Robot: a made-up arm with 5 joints. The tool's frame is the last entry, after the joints.
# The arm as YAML. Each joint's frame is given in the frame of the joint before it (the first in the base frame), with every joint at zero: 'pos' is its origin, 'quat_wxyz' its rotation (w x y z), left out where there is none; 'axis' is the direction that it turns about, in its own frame. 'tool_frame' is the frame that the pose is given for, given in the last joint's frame.
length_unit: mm
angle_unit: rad
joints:
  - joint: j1
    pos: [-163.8, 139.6, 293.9]
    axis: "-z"
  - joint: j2
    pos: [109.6, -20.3, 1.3]
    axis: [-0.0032, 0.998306, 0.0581]
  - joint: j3
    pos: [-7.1, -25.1, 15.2]
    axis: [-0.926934, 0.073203, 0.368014]
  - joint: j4
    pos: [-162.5, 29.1, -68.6]
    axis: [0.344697, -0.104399, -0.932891]
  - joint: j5
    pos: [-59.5, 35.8, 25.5]
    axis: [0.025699, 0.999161, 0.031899]
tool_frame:
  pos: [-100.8, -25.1, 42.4]
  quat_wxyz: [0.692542, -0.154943, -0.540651, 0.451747]
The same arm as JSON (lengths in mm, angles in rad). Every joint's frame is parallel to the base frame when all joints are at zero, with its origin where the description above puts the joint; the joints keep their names.
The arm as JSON. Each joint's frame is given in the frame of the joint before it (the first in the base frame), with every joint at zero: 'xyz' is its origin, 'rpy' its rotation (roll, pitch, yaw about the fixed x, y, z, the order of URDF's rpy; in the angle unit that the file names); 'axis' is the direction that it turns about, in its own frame. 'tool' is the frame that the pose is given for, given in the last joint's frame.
{"units": {"length": "mm", "angle": "rad"}, "joints": [{"name": "j1", "type": "revolute", "origin": {"xyz": [-163.8, 139.6, 293.9], "rpy": [0.0, 0.0, 0.0]}, "axis": [0.0, 0.0, -1.0]}, {"name": "j2", "type": "revolute", "origin": {"xyz": [109.6, -20.3, 1.3], "rpy": [0.0, 0.0, 0.0]}, "axis": [-0.0032, 0.998306, 0.0581]}, {"name": "j3", "type": "revolute", "origin": {"xyz": [-7.1, -25.1, 15.2], "rpy": [0.0, 0.0, 0.0]}, "axis": [-0.926934, 0.073203, 0.368014]}, {"name": "j4", "type": "revolute", "origin": {"xyz": [-162.5, 29.1, -68.6], "rpy": [0.0, 0.0, 0.0]}, "axis": [0.344697, -0.104399, -0.932891]}, {"name": "j5", "type": "revolute", "origin": {"xyz": [-59.5, 35.8, 25.5], "rpy": [0.0, 0.0, 0.0]}, "axis": [0.025699, 0.999161, 0.031899]}], "tool": {"origin": {"xyz": [-100.8, -25.1, 42.4], "rpy": [-1.0893, -0.6546, 1.5617]}}}
